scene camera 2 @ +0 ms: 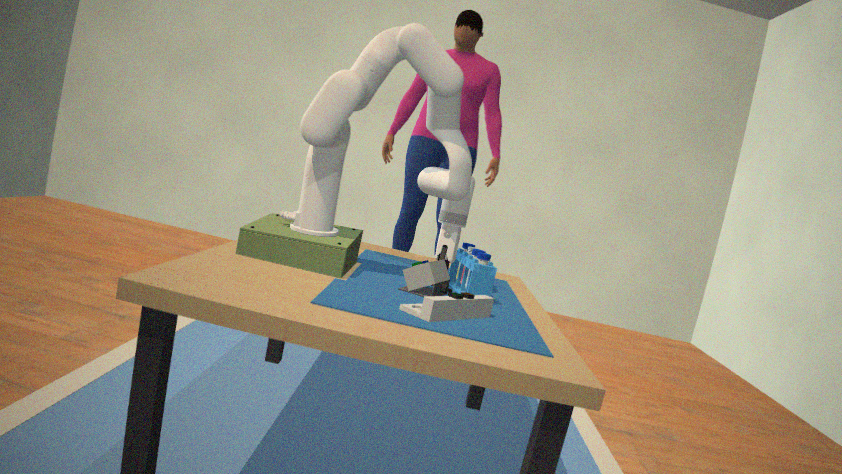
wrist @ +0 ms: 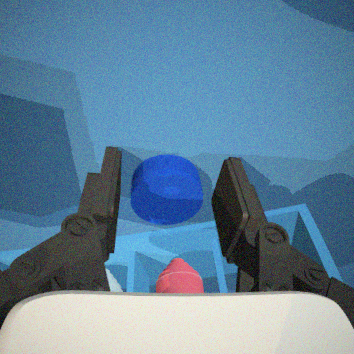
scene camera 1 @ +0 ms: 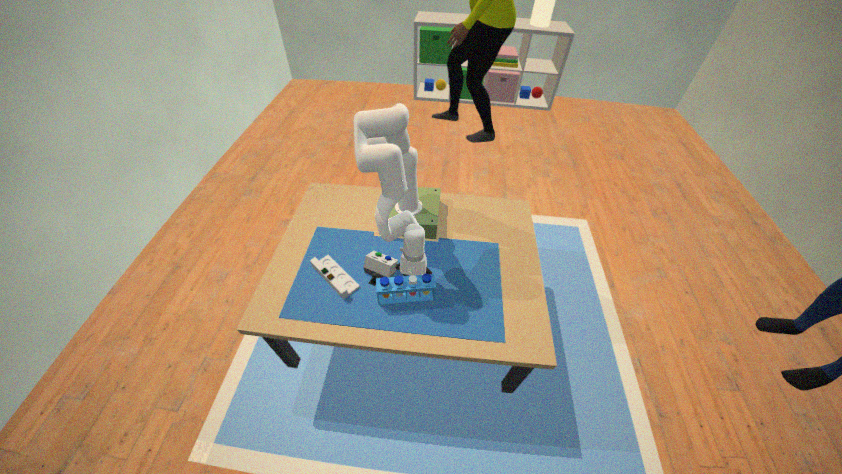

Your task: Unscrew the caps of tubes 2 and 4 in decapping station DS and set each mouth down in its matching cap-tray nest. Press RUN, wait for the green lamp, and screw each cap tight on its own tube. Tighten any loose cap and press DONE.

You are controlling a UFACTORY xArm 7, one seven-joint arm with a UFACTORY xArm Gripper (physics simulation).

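Seen in the pictures: gripper, fingertip midpoint: [wrist: 169, 174]; arm's base at its link origin: [scene camera 2: 314, 230] [scene camera 1: 408, 207].
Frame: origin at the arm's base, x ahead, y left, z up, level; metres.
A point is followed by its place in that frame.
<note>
The blue rack [scene camera 1: 405, 300] {x 0.447, y -0.011, z -0.073 m} [scene camera 2: 484, 279] {x 0.439, y -0.118, z -0.016 m} [wrist: 287, 214] {x 0.388, y 0.086, z -0.074 m} holds upright tubes in a row. Blue caps [scene camera 1: 384, 281] {x 0.436, y -0.086, z 0.044 m} [scene camera 1: 398, 280] {x 0.432, y -0.035, z 0.044 m} [scene camera 1: 427, 277] {x 0.419, y 0.071, z 0.044 m} and a white top [scene camera 1: 413, 280] {x 0.430, y 0.020, z 0.041 m} show along it. My gripper [wrist: 169, 174] {x 0.351, y 0.021, z -0.078 m} [scene camera 2: 443, 255] is half open, pointing down at the rack. In the wrist view a blue cap [wrist: 166, 192] {x 0.349, y 0.019, z -0.063 m} lies between the fingers with gaps on both sides; which tube it belongs to I cannot tell. A red cone-shaped part [wrist: 180, 277] {x 0.408, y 0.019, z -0.052 m} shows below it. The white cap tray [scene camera 1: 353, 287] {x 0.392, y -0.219, z -0.066 m} [scene camera 2: 462, 309] {x 0.357, y -0.335, z -0.055 m} lies left of the rack in scene camera 1.
A grey box [scene camera 1: 380, 264] {x 0.324, y -0.111, z -0.004 m} [scene camera 2: 426, 275] {x 0.288, y -0.173, z -0.026 m} with a green button [scene camera 1: 378, 254] {x 0.270, y -0.123, z -0.009 m} and a blue button [scene camera 1: 388, 257] {x 0.285, y -0.081, z -0.008 m} stands close behind the rack, beside my gripper. These things stand on a blue mat [scene camera 1: 471, 317] {x 0.521, y 0.240, z -0.078 m} [scene camera 2: 365, 300] {x 0.153, y -0.330, z -0.078 m}. The arm's green base [scene camera 1: 431, 228] {x 0.124, y 0.101, z -0.009 m} [scene camera 2: 294, 253] {x -0.028, y -0.124, z -0.047 m} is at the table's back.
</note>
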